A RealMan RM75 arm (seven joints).
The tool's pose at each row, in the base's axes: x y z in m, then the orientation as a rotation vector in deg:
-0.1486 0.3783 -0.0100 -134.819 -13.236 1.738
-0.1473 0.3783 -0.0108 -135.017 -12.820 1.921
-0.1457 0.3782 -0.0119 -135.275 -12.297 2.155
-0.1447 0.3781 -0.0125 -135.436 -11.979 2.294
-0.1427 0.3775 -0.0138 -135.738 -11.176 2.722
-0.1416 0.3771 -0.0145 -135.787 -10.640 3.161
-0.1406 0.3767 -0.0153 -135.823 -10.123 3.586
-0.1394 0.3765 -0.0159 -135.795 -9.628 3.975
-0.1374 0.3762 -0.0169 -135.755 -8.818 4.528
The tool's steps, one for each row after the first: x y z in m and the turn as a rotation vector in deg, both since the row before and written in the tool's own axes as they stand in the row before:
0.0012 0.0008 0.0005 -0.154 -0.018 0.369
0.0015 0.0011 0.0006 -0.204 -0.026 0.466
0.0009 0.0006 0.0003 -0.129 -0.014 0.282
0.0018 0.0016 0.0003 -0.221 -0.085 0.726
0.0010 0.0009 0.0001 0.009 -0.161 0.518
0.0009 0.0010 0.0002 0.017 -0.156 0.499
0.0012 0.0007 0.0002 0.076 -0.135 0.468
0.0019 0.0011 0.0003 0.112 -0.160 0.743

